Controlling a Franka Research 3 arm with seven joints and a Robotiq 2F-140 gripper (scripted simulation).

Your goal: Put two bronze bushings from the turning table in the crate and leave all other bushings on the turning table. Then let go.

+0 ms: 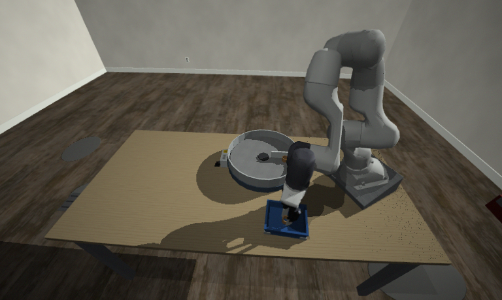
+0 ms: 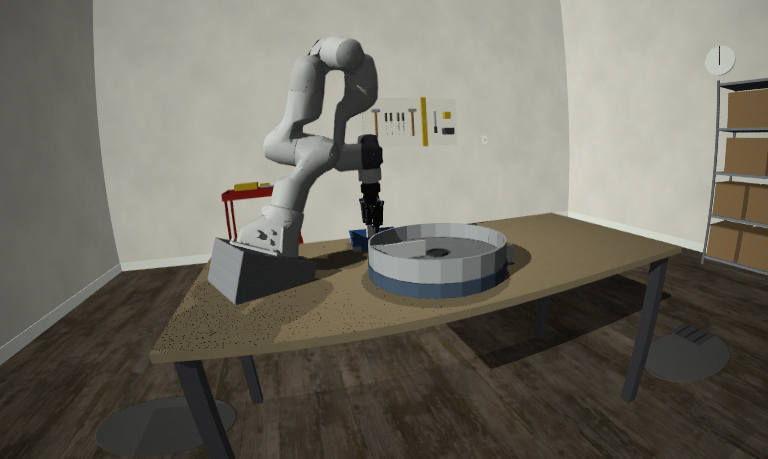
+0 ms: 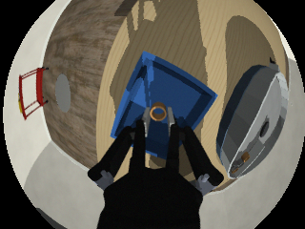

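My gripper is now 20 mm above the blue crate. The rest, counted from my hand: round grey turning table (150 mm ahead, 360 mm to the right, 10 mm above).
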